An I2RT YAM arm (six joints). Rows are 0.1 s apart.
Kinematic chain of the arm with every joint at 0, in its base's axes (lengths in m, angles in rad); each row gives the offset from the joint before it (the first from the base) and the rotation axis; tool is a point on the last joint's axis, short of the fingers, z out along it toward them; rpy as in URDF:
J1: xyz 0 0 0.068 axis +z
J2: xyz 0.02 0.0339 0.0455 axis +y
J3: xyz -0.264 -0.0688 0 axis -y
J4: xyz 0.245 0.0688 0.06 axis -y
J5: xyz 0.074 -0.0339 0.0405 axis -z
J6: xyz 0.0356 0 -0.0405 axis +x
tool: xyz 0 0 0 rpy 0 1.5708 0
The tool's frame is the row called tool.
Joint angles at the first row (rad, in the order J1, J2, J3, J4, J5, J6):
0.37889 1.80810 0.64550 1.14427 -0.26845 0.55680
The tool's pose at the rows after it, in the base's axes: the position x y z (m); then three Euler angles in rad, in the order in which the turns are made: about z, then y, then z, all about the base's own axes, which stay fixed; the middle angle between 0 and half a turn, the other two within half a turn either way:
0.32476 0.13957 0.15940 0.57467 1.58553 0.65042
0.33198 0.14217 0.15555 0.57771 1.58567 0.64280
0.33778 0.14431 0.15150 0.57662 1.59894 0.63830
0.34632 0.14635 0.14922 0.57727 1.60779 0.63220
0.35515 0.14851 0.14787 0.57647 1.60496 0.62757
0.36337 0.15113 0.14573 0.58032 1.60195 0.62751
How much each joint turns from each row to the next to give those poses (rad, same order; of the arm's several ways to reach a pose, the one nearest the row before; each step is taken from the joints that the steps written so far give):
0.00000 0.06158 0.03698 0.02764 -0.00305 0.01377
0.00002 0.03544 0.02914 0.00619 0.00764 0.00312
0.00000 0.02610 0.02461 -0.01222 0.00457 -0.00454
-0.00308 0.02751 0.03681 -0.01842 0.00310 -0.00157
-0.00306 0.02922 0.03833 -0.00618 0.00154 -0.00001
-0.00154 0.03070 0.03682 -0.00303 -0.00150 0.00459

